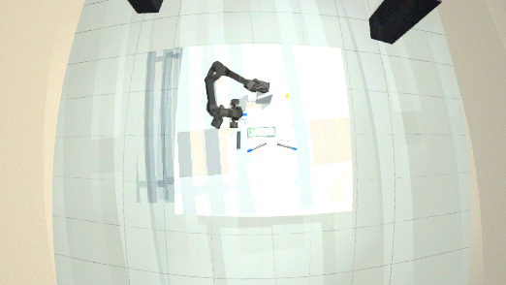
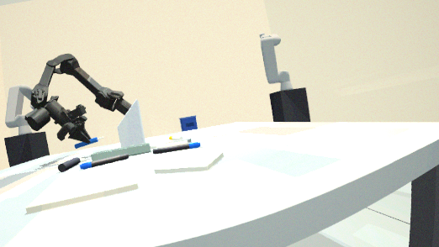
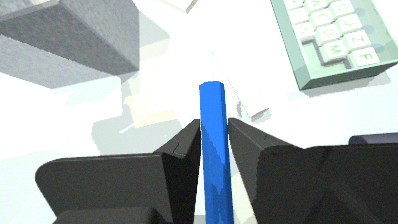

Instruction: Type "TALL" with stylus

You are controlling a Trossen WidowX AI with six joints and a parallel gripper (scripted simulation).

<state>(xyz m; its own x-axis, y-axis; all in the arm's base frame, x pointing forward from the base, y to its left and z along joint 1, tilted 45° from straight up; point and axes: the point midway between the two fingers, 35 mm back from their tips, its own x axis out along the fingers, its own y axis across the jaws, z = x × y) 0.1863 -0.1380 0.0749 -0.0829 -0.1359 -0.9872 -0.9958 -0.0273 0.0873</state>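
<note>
Right now the flat pad is 230 mm to the left of my gripper tip, 60 mm below it and 60 mm behind it. The rest, counted from my gripper tip: black marker 170 mm ahead, 50 mm below, 10 mm to the right; yellow-tipped stick 310 mm to the left, 170 mm behind, 50 mm below; blue stylus 10 mm to the left.
</note>
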